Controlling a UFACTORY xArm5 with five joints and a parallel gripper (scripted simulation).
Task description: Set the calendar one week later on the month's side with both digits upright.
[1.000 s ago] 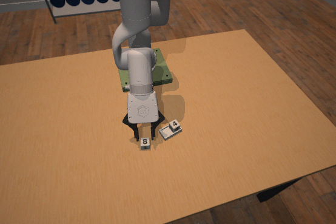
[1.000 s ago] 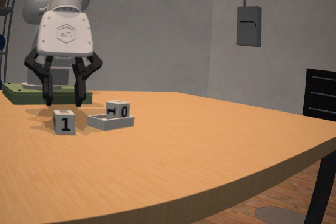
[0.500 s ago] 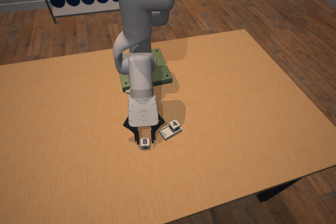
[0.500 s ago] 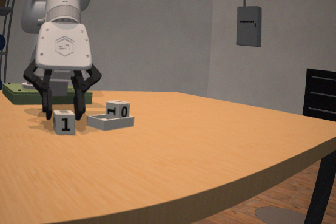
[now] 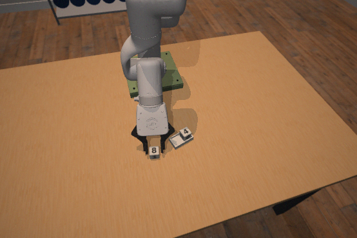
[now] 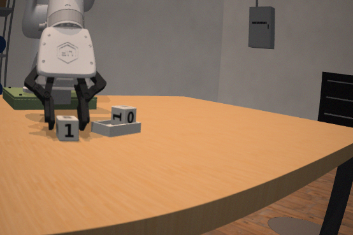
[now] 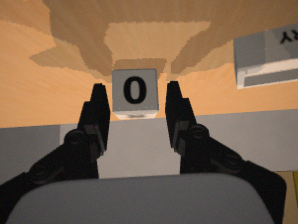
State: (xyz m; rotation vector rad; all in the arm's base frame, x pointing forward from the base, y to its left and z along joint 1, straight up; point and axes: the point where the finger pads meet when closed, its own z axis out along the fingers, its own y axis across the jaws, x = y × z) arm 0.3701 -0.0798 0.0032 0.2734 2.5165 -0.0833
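The digit cube is 10 mm ahead of my hand and 20 mm below it. The rest, counted from my hand: tray: 20 mm behind, 100 mm to the left, 20 mm below.
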